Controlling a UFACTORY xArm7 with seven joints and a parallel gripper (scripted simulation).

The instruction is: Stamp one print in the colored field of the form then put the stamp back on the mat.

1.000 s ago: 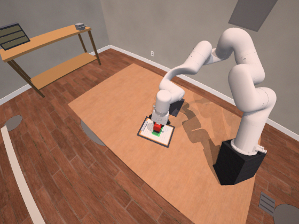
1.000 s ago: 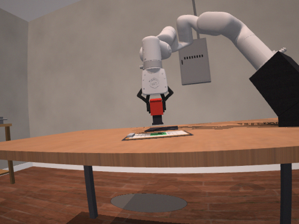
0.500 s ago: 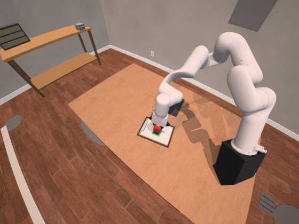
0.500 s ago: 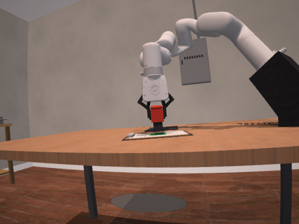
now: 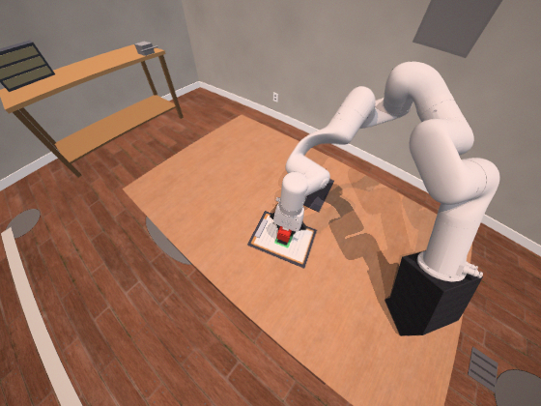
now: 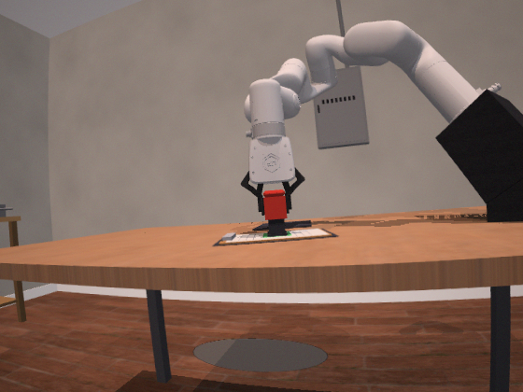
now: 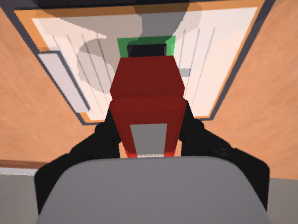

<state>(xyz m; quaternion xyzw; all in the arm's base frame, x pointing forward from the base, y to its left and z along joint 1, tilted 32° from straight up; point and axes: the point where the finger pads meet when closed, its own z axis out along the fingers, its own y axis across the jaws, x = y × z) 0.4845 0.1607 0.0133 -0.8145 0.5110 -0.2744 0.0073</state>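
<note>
Now: hand 2 cm above the red stamp. Also, from my hand: dark mat (29 cm to the right, 8 cm ahead, 7 cm below); form (6 cm below, 1 cm to the left, 1 cm ahead); black stamp base (5 cm below).
</note>
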